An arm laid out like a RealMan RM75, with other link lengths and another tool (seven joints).
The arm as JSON. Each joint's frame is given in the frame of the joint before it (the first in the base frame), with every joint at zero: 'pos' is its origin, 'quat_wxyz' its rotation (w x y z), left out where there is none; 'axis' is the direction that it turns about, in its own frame. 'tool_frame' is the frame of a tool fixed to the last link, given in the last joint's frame.
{
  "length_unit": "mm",
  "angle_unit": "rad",
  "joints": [
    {
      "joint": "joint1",
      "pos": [
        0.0,
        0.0,
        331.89
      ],
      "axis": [
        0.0,
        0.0,
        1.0
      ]
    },
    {
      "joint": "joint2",
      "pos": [
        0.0,
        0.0,
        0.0
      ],
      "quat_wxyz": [
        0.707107,
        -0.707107,
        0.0,
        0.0
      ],
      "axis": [
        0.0,
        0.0,
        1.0
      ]
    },
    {
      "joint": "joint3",
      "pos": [
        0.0,
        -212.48,
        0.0
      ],
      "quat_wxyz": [
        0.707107,
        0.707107,
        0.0,
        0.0
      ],
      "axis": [
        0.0,
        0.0,
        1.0
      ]
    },
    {
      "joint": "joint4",
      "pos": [
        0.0,
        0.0,
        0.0
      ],
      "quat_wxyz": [
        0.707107,
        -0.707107,
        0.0,
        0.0
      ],
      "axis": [
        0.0,
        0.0,
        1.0
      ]
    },
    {
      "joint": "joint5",
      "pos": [
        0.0,
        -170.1,
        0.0
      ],
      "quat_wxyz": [
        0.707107,
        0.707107,
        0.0,
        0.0
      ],
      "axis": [
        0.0,
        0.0,
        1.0
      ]
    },
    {
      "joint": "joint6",
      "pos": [
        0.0,
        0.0,
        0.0
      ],
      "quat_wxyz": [
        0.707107,
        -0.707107,
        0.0,
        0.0
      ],
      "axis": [
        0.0,
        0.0,
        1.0
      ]
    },
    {
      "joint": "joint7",
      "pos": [
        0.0,
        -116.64,
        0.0
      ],
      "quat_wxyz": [
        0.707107,
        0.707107,
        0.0,
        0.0
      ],
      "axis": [
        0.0,
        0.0,
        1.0
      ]
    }
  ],
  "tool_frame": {
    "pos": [
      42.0,
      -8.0,
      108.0
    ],
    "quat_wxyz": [
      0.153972,
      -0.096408,
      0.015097,
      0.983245
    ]
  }
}
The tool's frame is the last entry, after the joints.
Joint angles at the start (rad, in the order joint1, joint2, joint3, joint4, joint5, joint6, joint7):
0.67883 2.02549 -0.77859 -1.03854 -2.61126 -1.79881 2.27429
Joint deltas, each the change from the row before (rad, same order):
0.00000 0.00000 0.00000 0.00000 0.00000 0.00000 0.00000
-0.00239 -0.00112 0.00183 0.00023 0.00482 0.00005 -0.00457
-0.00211 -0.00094 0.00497 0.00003 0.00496 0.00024 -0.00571
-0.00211 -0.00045 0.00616 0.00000 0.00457 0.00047 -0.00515
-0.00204 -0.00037 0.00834 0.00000 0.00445 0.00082 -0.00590
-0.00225 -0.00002 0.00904 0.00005 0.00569 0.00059 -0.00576
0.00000 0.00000 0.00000 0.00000 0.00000 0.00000 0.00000
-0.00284 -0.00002 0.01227 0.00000 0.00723 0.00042 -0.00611
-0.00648 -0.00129 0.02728 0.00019 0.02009 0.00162 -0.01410
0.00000 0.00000 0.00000 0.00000 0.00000 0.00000 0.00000
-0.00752 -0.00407 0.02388 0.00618 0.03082 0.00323 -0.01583
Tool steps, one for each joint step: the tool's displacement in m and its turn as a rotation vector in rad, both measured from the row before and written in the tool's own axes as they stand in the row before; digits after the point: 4 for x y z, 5 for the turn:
0.0000 0.0000 0.0000 0.00000 0.00000 0.00000
0.0001 0.0001 -0.0001 0.00126 0.00504 -0.00180
0.0004 0.0003 -0.0001 0.00050 0.00783 -0.00160
0.0005 0.0003 0.0000 0.00006 0.00862 -0.00036
0.0007 0.0005 -0.0001 -0.00079 0.01038 -0.00001
0.0008 0.0003 0.0001 -0.00010 0.01201 0.00062
0.0000 0.0000 0.0000 0.00000 0.00000 0.00000
0.0011 0.0003 0.0000 -0.00052 0.01578 0.00235
0.0033 0.0010 -0.0001 -0.00202 0.03863 0.00376
0.0000 0.0000 0.0000 0.00000 0.00000 0.00000
0.0041 0.0007 0.0003 0.00203 0.04463 0.00235

